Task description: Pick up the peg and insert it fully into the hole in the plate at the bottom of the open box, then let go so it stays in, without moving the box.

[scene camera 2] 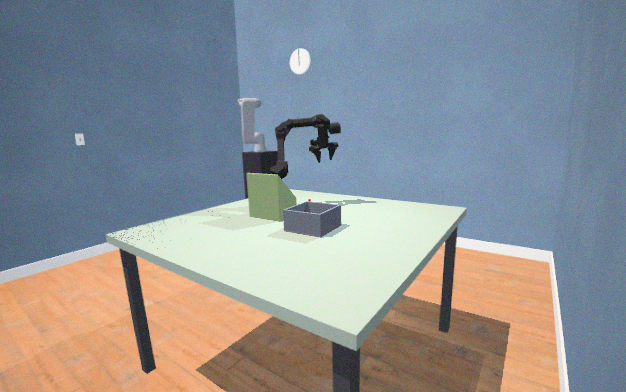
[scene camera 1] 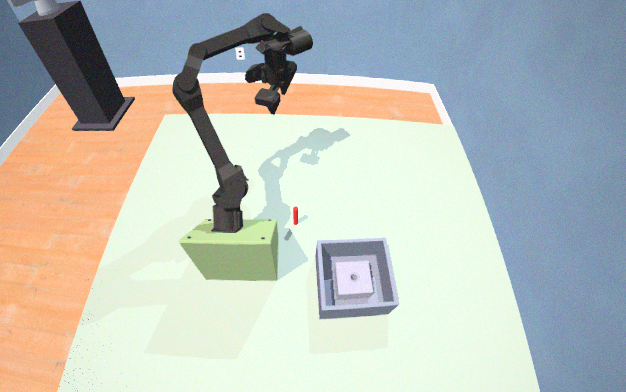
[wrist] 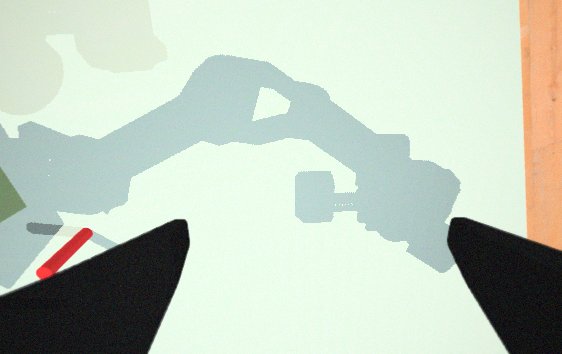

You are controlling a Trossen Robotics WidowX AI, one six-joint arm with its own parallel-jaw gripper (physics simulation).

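Places are measured from the arm's base along level axes (x ahead, y left, z up), in millimetres.
Pixels of known places: gripper, fingertip midpoint: [scene camera 2: 325, 161] [scene camera 1: 278, 104] [wrist: 316, 230]; arm's base at its link origin: [scene camera 2: 270, 185] [scene camera 1: 227, 228].
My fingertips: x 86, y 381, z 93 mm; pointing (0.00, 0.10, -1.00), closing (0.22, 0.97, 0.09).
Ahead of a thing's pixels: the offset from my fingertips to its top centre. "spot": to the spot under its first point. Level surfaces: height alone.
The red peg {dx +73, dy -253, dz -176 mm} [scene camera 1: 295, 216] [scene camera 2: 309, 200] [wrist: 65, 253] stands upright on the table, between the arm's base and the box. In the wrist view it is at the lower left, partly behind a finger. The open grey box {dx +242, dy -445, dz -158 mm} [scene camera 1: 357, 312] [scene camera 2: 302, 222] stands on the table, with the pale plate {dx +242, dy -445, dz -195 mm} [scene camera 1: 345, 287] at its bottom. The plate's round hole {spot: dx +247, dy -438, dz -220 mm} [scene camera 1: 354, 277] shows empty. The inside bottom is hidden in scene camera 2. My gripper [scene camera 1: 278, 102] [scene camera 2: 325, 160] [wrist: 316, 230] is open and empty, pointing down high above the table, beyond the peg and away from the box.
The green block [scene camera 1: 237, 260] [scene camera 2: 265, 197] [wrist: 7, 197] carries the arm's base, close beside the peg. The box walls rise around the plate. The table {dz -256 mm} [scene camera 1: 440, 325] [scene camera 2: 325, 280] has its far edge beyond the gripper. A dark pedestal [scene camera 1: 75, 65] stands off the table.
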